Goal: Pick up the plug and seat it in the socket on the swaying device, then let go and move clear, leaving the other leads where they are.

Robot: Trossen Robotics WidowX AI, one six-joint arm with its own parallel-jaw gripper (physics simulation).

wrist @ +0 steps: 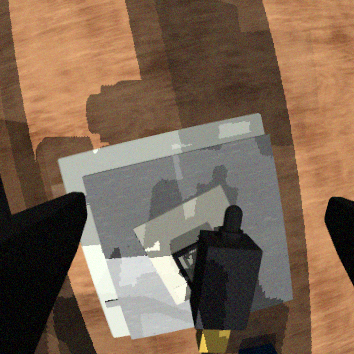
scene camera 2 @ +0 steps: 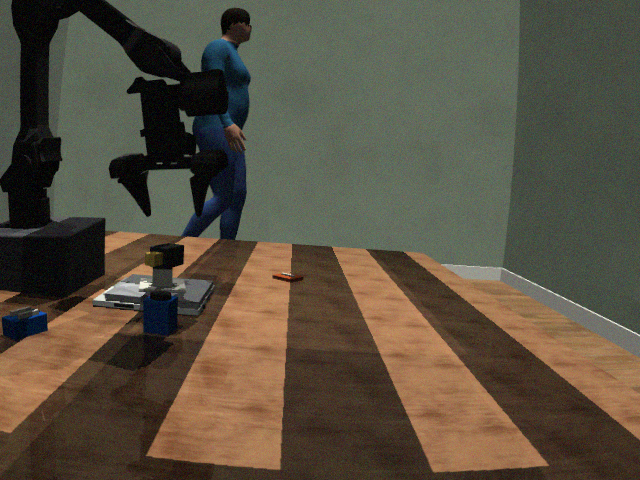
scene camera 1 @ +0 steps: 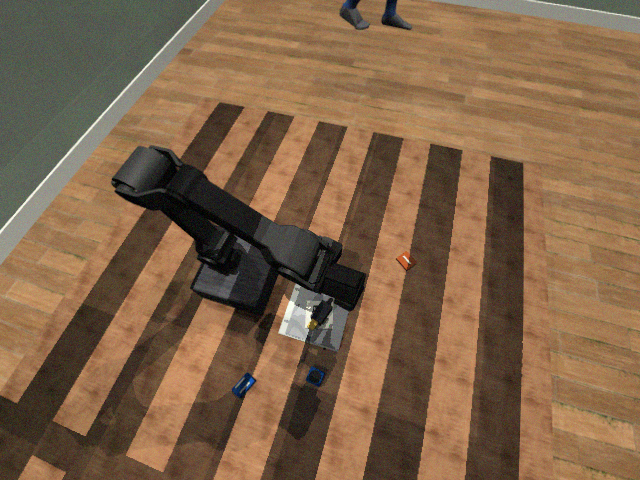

My gripper is open, with nothing in its grasp. Also in view: a plug. Further things: a device.
My gripper is seen too in the wrist view.
